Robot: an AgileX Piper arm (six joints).
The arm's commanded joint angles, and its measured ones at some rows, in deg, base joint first. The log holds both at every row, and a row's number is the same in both.
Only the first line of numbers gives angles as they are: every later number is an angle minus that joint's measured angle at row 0.
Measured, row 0:
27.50, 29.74, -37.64, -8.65, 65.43, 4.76
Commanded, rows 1 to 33:
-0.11, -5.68, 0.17, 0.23, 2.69, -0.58
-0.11, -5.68, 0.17, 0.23, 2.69, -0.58
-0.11, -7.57, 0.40, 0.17, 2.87, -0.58
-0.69, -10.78, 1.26, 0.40, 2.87, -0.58
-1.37, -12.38, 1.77, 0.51, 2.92, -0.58
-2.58, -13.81, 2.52, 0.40, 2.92, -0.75
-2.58, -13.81, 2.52, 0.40, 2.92, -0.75
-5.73, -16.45, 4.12, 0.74, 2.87, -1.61
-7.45, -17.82, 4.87, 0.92, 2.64, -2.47
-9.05, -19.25, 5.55, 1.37, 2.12, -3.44
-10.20, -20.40, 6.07, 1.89, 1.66, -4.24
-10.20, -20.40, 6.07, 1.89, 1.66, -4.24
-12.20, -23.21, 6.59, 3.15, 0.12, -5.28
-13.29, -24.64, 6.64, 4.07, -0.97, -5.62
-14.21, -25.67, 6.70, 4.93, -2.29, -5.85
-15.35, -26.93, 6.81, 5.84, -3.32, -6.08
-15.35, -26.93, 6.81, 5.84, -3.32, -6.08
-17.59, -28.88, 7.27, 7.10, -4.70, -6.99
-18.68, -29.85, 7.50, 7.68, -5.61, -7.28
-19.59, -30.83, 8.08, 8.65, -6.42, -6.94
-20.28, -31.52, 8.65, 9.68, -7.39, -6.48
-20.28, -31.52, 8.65, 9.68, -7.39, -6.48
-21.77, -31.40, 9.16, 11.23, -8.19, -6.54
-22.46, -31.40, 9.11, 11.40, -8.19, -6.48
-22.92, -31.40, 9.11, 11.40, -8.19, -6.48
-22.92, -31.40, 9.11, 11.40, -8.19, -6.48
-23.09, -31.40, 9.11, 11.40, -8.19, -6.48
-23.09, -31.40, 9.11, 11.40, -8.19, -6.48
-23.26, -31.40, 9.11, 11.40, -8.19, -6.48
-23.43, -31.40, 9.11, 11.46, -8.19, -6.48
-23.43, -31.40, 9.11, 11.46, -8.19, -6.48
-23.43, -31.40, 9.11, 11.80, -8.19, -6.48
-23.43, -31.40, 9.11, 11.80, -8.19, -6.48
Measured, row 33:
-22.92, -29.97, 8.99, 11.40, -7.56, -6.08
